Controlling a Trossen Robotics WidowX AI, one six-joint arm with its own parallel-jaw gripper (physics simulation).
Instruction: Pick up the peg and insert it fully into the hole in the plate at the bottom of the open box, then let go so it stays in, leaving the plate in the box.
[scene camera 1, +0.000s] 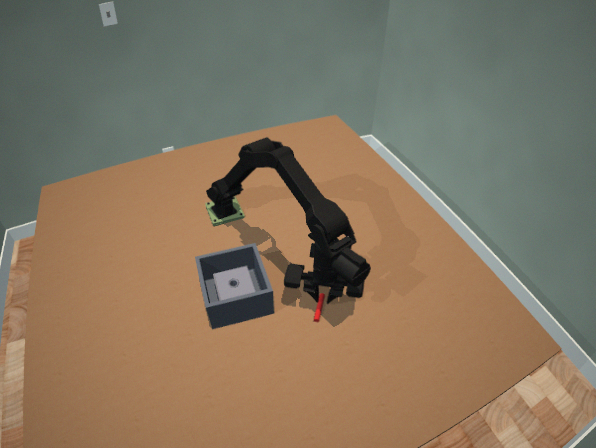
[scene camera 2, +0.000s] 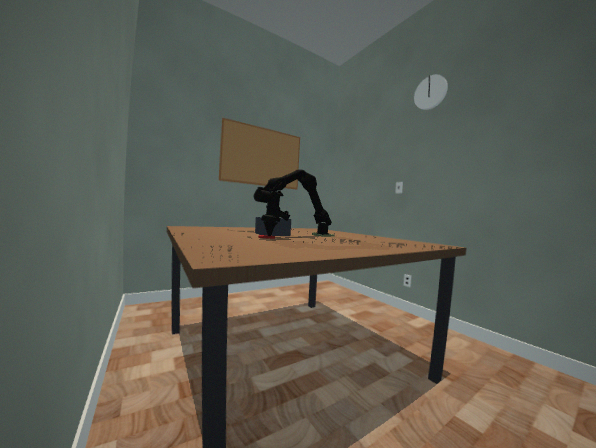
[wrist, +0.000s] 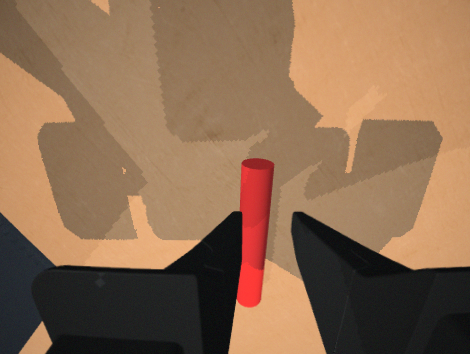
Labels:
A pale plate shows in scene camera 1 (235, 282); in the wrist view it is out of frame.

